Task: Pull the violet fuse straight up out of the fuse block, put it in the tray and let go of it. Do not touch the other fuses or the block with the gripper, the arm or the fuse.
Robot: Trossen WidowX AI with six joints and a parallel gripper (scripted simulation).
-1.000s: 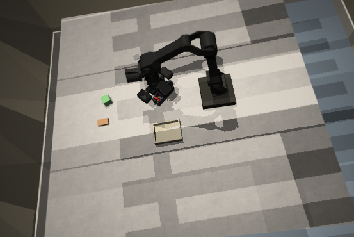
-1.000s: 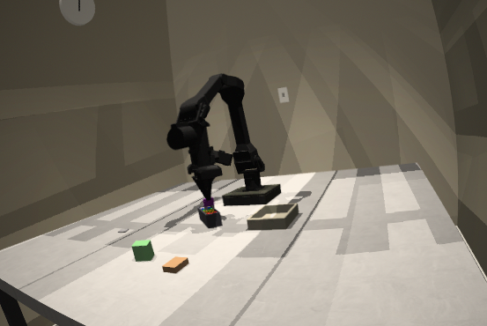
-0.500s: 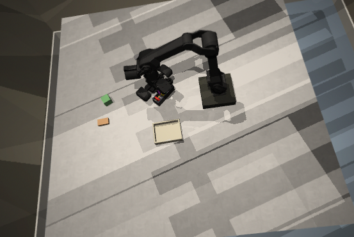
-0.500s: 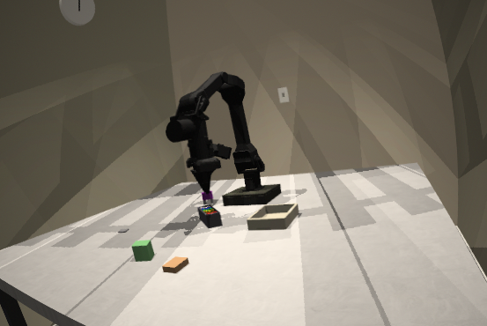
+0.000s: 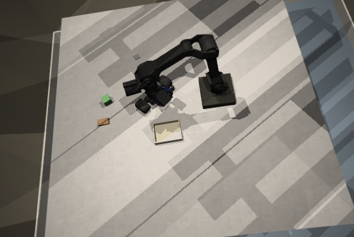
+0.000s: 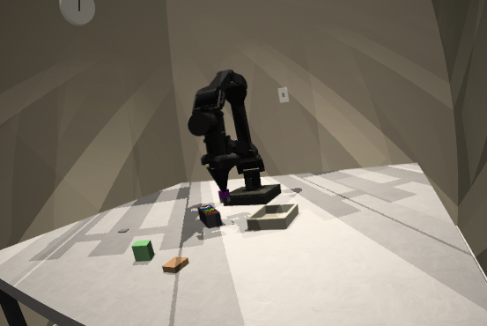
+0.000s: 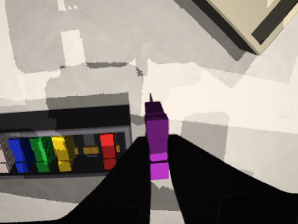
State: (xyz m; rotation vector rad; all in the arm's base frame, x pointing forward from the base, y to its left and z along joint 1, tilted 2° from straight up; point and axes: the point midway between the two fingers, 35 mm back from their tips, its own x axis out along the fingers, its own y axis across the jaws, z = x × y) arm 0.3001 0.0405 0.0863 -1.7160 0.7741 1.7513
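Now: gripper tip 2 cm past the beige tray, 12 cm to the right of it and 9 cm above it. The rest, counted from my gripper tip: violet fuse (1 cm below); then flat brown block (29 cm ahead, 1 cm to the left, 9 cm below); then green cube (27 cm ahead, 10 cm to the right, 8 cm below).
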